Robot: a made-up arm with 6 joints.
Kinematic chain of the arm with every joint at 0, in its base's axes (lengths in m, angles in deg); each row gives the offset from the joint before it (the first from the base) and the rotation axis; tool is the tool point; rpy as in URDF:
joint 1: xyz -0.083 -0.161 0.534 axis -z
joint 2: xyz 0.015 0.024 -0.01 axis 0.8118 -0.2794 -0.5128
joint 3: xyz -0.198 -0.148 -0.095 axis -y
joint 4: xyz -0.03 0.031 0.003 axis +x
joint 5: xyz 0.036 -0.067 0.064 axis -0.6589 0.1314 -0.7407
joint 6: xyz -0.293 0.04 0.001 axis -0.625 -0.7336 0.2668
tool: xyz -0.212 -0.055 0.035 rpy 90 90 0
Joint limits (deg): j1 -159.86..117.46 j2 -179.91..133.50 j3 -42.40..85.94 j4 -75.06..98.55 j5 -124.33..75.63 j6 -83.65..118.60
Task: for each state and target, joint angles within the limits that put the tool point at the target. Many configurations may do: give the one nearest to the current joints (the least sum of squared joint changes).
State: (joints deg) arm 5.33 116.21 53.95 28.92 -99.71 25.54
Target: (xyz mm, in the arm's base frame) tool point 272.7 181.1 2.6
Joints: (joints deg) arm 33.00 95.70 43.78 11.55 -77.56 9.54
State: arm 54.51 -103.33 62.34 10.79 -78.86 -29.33
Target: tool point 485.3 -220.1 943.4
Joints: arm 22.29 -138.99 62.72 -4.72 -85.77 -35.92
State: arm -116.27 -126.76 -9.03 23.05 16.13 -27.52
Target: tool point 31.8 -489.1 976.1
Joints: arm -119.54 -135.61 -0.94 13.45 47.69 -33.05
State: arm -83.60 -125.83 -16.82 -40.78 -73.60 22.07
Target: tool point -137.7 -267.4 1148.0
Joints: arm -95.65 -76.26 -20.87 -70.08 -49.79 26.10
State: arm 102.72 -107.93 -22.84 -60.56 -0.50 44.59
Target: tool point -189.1 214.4 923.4
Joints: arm 73.53 -88.86 -42.40 -30.56 52.29 51.97
